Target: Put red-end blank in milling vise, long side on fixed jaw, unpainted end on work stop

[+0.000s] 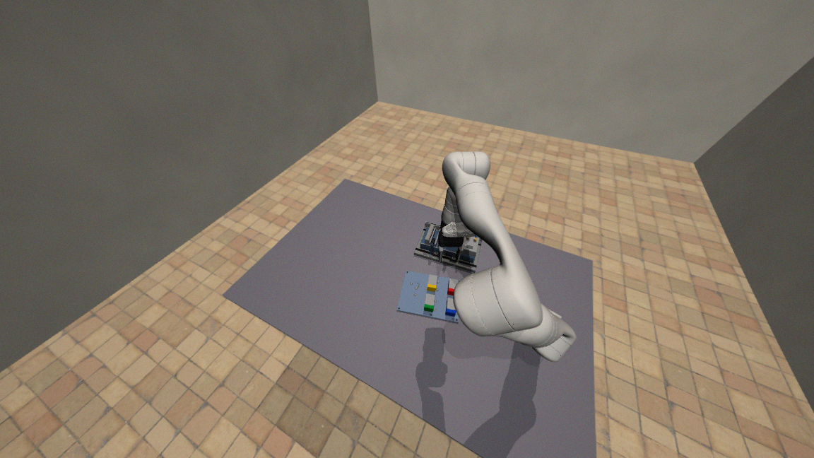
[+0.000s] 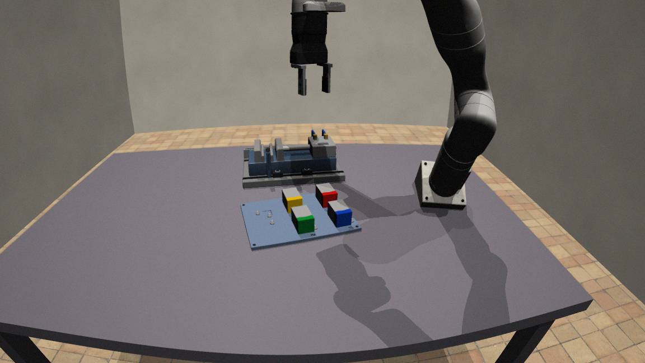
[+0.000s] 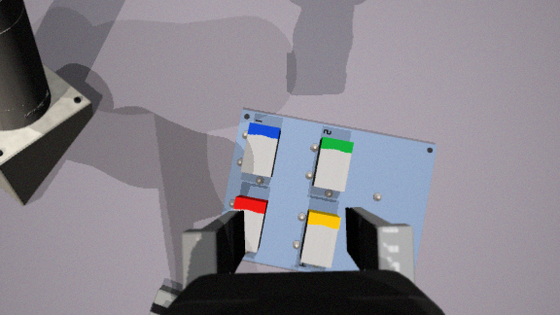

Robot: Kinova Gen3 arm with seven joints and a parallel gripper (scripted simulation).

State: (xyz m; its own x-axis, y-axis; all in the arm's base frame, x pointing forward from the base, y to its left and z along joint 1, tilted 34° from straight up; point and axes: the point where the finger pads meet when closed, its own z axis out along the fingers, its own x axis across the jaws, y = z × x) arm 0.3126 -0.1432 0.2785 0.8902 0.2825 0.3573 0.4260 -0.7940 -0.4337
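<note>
The red-ended blank lies 40 mm behind my hand, 50 mm to the right of it and 290 mm below it. Also, from my hand: blue-ended blank (60 mm behind, 30 mm to the left, 290 mm below); then green-ended blank (30 mm ahead, 50 mm to the left, 290 mm below); then yellow-ended blank (50 mm ahead, 40 mm to the right, 290 mm below).
</note>
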